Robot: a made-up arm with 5 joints.
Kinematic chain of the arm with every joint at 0, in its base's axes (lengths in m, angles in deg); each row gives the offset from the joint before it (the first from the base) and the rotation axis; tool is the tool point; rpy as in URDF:
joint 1: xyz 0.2 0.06 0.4 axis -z
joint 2: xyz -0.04 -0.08 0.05 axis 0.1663 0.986 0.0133
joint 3: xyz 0 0.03 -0.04 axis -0.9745 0.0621 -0.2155
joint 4: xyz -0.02 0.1 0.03 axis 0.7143 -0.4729 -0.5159
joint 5: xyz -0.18 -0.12 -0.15 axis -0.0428 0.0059 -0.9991
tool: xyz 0.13 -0.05 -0.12 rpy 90 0 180
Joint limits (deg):
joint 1: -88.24..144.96
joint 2: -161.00..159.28
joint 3: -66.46..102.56
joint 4: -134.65..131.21
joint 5: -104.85..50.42
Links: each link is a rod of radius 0.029 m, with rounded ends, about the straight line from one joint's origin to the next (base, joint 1, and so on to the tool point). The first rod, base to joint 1, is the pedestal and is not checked.
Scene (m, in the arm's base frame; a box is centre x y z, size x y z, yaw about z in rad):
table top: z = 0
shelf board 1: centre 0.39 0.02 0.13 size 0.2 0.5 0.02 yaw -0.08
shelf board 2: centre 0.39 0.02 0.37 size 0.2 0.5 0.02 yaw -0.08
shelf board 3: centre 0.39 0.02 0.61 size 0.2 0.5 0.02 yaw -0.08
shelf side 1: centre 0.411 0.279 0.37 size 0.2 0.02 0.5 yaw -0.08
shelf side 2: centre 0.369 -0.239 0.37 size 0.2 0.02 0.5 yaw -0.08
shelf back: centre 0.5 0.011 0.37 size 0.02 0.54 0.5 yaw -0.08
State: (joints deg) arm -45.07 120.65 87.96 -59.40 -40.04
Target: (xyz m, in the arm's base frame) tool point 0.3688 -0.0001 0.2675
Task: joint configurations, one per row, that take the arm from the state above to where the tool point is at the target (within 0.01 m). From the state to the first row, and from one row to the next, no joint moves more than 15 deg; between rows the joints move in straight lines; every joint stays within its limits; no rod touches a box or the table.
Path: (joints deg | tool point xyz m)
1: -53.70 123.74 87.84 -71.39 -47.91 | 0.3558 0.0784 0.4755
2: -62.34 126.84 87.73 -83.38 -55.78 | 0.3197 0.1319 0.4540
3: -70.97 129.93 87.61 -95.37 -63.65 | 0.2644 0.1682 0.4299
4: -79.61 133.03 87.50 -107.36 -71.52 | 0.1954 0.1791 0.4052
5: -88.24 136.12 87.38 -119.35 -79.39 | 0.1227 0.1586 0.3826
6: -82.66 139.98 74.58 -119.81 -83.63 | 0.1678 0.1760 0.3567
7: -77.07 143.84 61.77 -120.27 -87.87 | 0.2180 0.1756 0.3303
8: -71.49 147.70 48.96 -120.73 -92.12 | 0.2682 0.1563 0.3058
9: -65.91 151.56 36.15 -121.19 -96.36 | 0.3131 0.1187 0.2855
10: -60.33 155.42 23.34 -121.65 -100.61 | 0.3479 0.0652 0.2720
11: -54.74 159.28 10.53 -122.11 -104.85 | 0.3688 -0.0001 0.2675

